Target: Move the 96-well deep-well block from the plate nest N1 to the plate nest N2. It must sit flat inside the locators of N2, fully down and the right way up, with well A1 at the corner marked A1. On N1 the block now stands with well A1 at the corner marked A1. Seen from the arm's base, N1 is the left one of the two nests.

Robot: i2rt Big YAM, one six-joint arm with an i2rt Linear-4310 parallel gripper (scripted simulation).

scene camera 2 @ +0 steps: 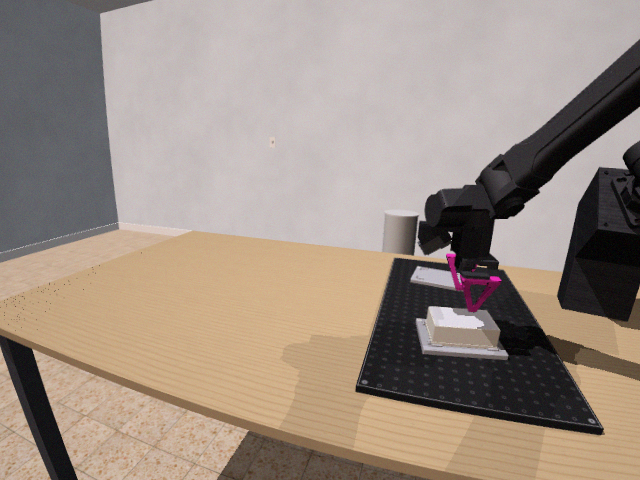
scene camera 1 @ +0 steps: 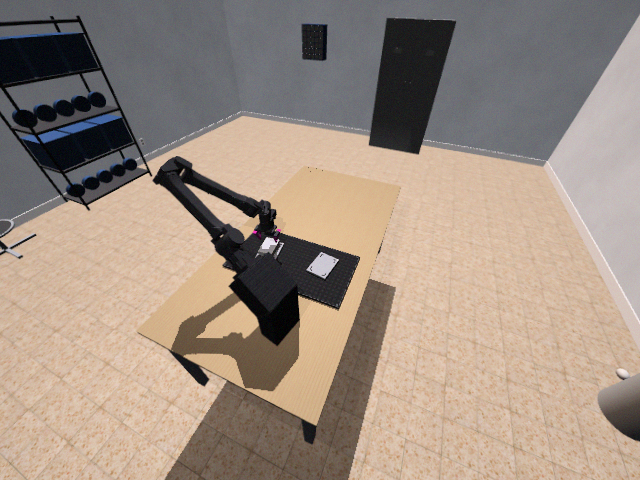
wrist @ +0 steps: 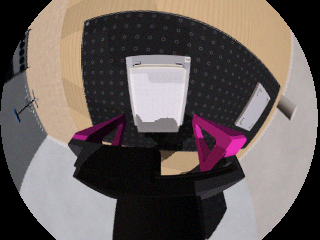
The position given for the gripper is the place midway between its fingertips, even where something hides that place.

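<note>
A white deep-well block is seen at point(scene camera 2: 456, 327), and the wrist view shows the block at point(wrist: 157, 89). The gripper point(scene camera 2: 465, 300) is visible too, and in the wrist view the gripper point(wrist: 159, 118) can be seen as well.
</note>
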